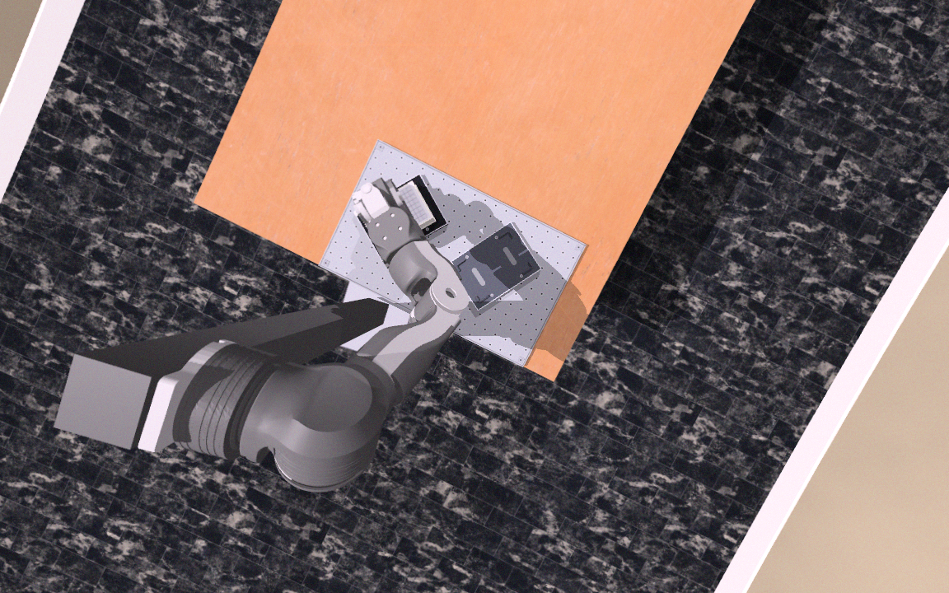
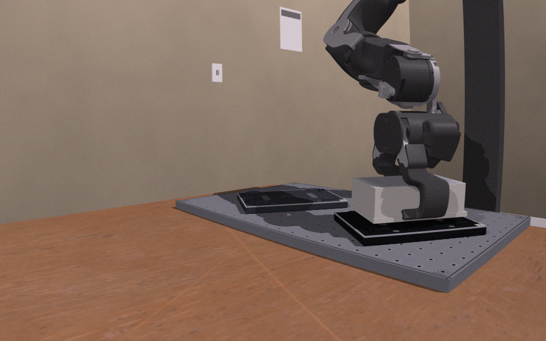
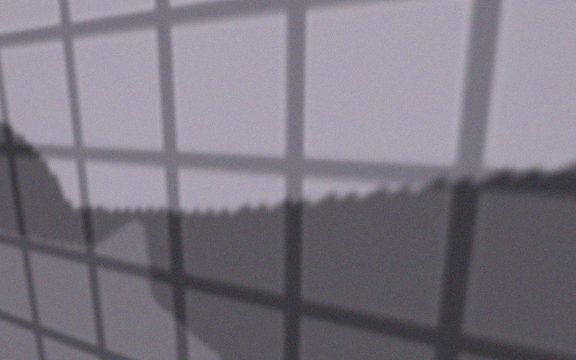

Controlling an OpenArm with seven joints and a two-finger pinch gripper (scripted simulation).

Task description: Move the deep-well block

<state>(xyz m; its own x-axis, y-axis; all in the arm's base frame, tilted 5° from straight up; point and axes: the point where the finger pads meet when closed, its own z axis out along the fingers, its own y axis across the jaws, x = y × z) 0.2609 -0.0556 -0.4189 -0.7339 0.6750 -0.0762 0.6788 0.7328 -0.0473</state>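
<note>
Right now my hand is 1 cm below the white deep-well block. Round my hand: black plate nest (2 cm below); then A1 mark (13 cm to the right, 6 cm behind, 2 cm below).
</note>
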